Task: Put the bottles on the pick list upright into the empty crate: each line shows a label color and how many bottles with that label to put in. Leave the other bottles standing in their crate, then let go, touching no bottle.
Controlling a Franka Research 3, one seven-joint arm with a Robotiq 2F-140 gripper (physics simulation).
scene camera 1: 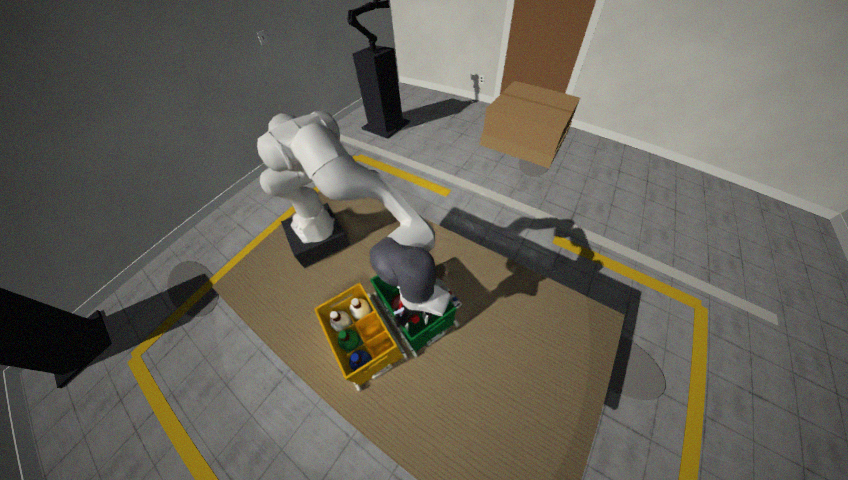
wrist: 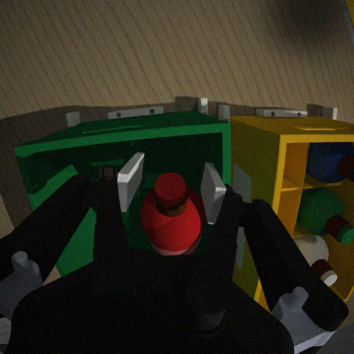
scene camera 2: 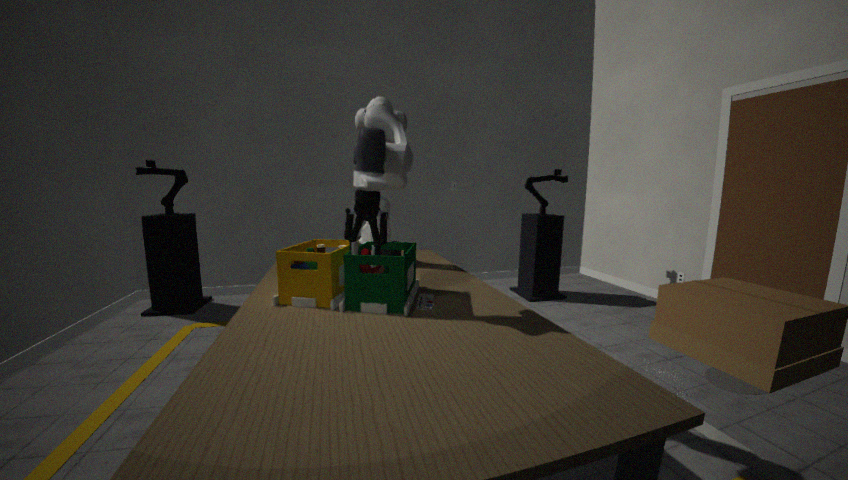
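My gripper [scene camera 2: 367,245] [wrist: 172,170] is part-way open and points down over the green crate [scene camera 1: 437,331] [scene camera 2: 374,291] [wrist: 150,125]. A red bottle [wrist: 172,227] stands upright in that crate, its red cap between the two fingertips in the wrist view, with a gap on each side. The arm hides much of this crate in scene camera 1. The yellow crate [scene camera 1: 374,369] [scene camera 2: 309,285] [wrist: 255,155] beside it has compartments holding two white bottles [scene camera 1: 359,307] [scene camera 1: 339,321], a green bottle [scene camera 1: 348,339] [wrist: 320,210] and a blue bottle [scene camera 1: 358,359] [wrist: 327,162].
Two compartments of the yellow crate show no bottle. The crates stand side by side, their walls close to my fingers. A small card [scene camera 2: 426,302] lies beside the green crate; its marks are too small to read. A cardboard box [scene camera 1: 526,121] [scene camera 2: 737,327] is beyond the table.
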